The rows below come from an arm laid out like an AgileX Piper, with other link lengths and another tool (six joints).
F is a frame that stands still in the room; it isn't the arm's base.
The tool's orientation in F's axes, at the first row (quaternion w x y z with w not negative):
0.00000, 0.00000, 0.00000, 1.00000
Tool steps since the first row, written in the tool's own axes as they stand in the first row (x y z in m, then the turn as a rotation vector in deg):
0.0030, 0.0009, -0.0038, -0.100, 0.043, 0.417
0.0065, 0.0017, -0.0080, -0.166, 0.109, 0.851
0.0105, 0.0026, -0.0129, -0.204, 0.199, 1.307
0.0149, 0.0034, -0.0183, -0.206, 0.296, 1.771
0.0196, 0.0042, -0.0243, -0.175, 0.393, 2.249
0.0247, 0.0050, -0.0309, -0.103, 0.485, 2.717
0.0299, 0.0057, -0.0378, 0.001, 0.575, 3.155
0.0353, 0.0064, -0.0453, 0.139, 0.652, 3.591
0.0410, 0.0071, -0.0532, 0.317, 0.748, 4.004
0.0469, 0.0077, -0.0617, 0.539, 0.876, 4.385
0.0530, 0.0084, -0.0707, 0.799, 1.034, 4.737
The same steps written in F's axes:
-0.0030, -0.0009, -0.0038, 0.100, -0.043, 0.417
-0.0065, -0.0017, -0.0080, 0.166, -0.109, 0.851
-0.0105, -0.0026, -0.0129, 0.204, -0.199, 1.307
-0.0149, -0.0034, -0.0183, 0.206, -0.296, 1.771
-0.0196, -0.0042, -0.0243, 0.175, -0.393, 2.249
-0.0247, -0.0050, -0.0309, 0.103, -0.485, 2.717
-0.0299, -0.0057, -0.0378, -0.001, -0.575, 3.155
-0.0353, -0.0064, -0.0453, -0.139, -0.652, 3.591
-0.0410, -0.0071, -0.0532, -0.317, -0.748, 4.004
-0.0469, -0.0077, -0.0617, -0.539, -0.876, 4.385
-0.0530, -0.0084, -0.0707, -0.799, -1.034, 4.737

